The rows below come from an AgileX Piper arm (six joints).
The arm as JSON. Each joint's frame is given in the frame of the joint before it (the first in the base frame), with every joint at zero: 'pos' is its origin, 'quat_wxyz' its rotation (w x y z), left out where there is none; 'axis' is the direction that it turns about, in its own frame. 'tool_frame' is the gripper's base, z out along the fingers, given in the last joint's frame.
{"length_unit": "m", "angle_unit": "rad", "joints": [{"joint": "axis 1", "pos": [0.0, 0.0, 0.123], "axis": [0.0, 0.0, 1.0]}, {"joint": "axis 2", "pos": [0.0, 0.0, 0.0], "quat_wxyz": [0.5, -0.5, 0.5, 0.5], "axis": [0.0, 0.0, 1.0]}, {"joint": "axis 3", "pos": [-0.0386, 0.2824, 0.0], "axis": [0.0, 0.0, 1.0]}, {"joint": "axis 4", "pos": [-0.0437, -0.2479, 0.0], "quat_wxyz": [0.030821, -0.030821, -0.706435, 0.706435], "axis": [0.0, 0.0, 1.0]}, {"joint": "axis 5", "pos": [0.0, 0.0, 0.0], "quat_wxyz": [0.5, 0.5, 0.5, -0.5], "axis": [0.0, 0.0, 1.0]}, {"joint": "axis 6", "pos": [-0.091, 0.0, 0.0], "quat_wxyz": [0.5, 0.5, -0.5, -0.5], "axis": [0.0, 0.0, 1.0]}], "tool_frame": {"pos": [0.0, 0.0, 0.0]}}
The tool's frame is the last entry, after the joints.
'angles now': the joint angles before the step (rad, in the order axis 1, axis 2, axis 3, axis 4, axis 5, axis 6). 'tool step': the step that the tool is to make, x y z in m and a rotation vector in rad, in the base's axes. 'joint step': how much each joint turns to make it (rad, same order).
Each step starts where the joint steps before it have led.
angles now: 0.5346 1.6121 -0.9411 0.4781 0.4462 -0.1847
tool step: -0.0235 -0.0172 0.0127 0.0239 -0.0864 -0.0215
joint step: 0.0000 -0.1339 0.1143 0.0000 -0.0737 -0.0088
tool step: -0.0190 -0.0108 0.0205 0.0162 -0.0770 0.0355
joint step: 0.0002 -0.1209 0.0457 -0.0006 0.0089 -0.0419
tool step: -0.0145 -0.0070 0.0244 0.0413 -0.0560 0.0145
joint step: 0.0001 -0.1024 0.0021 0.0001 0.0350 0.0002
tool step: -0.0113 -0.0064 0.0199 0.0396 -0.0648 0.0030
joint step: 0.0000 -0.0818 -0.0001 0.0002 0.0068 -0.0003
